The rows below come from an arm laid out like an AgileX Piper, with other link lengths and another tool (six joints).
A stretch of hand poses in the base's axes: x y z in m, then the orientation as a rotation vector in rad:
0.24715 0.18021 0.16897 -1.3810 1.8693 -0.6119
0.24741 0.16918 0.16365 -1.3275 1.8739 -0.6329
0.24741 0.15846 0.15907 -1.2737 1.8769 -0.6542
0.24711 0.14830 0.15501 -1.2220 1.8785 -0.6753
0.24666 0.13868 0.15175 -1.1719 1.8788 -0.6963
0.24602 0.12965 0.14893 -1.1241 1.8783 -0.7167
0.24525 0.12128 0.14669 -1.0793 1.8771 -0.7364
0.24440 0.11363 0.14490 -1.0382 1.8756 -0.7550
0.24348 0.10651 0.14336 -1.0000 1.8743 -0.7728
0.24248 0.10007 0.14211 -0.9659 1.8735 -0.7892
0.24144 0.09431 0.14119 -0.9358 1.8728 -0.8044
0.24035 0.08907 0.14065 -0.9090 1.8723 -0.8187
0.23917 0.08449 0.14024 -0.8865 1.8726 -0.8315
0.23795 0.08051 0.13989 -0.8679 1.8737 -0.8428
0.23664 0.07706 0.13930 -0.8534 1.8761 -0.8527
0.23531 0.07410 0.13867 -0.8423 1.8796 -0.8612
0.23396 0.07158 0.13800 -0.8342 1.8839 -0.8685
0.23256 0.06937 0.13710 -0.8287 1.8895 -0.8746
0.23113 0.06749 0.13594 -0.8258 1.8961 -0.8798
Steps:
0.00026 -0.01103 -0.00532 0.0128 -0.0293 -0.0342
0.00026 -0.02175 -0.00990 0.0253 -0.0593 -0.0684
-0.00004 -0.03191 -0.01396 0.0365 -0.0889 -0.1013
-0.00049 -0.04153 -0.01722 0.0468 -0.1181 -0.1332
-0.00113 -0.05056 -0.02004 0.0560 -0.1461 -0.1638
-0.00190 -0.05893 -0.02228 0.0640 -0.1728 -0.1928
-0.00275 -0.06658 -0.02407 0.0707 -0.1973 -0.2196
-0.00367 -0.07370 -0.02561 0.0762 -0.2199 -0.2451
-0.00467 -0.08014 -0.02686 0.0804 -0.2396 -0.2685
-0.00571 -0.08590 -0.02778 0.0835 -0.2570 -0.2896
-0.00680 -0.09114 -0.02832 0.0854 -0.2723 -0.3088
-0.00798 -0.09572 -0.02873 0.0863 -0.2847 -0.3258
-0.00920 -0.09970 -0.02908 0.0862 -0.2943 -0.3405
-0.01051 -0.10315 -0.02967 0.0850 -0.3008 -0.3532
-0.01184 -0.10611 -0.03030 0.0832 -0.3046 -0.3641
-0.01319 -0.10863 -0.03097 0.0807 -0.3061 -0.3733
-0.01459 -0.11084 -0.03187 0.0778 -0.3053 -0.3813
-0.01602 -0.11272 -0.03303 0.0742 -0.3023 -0.3881

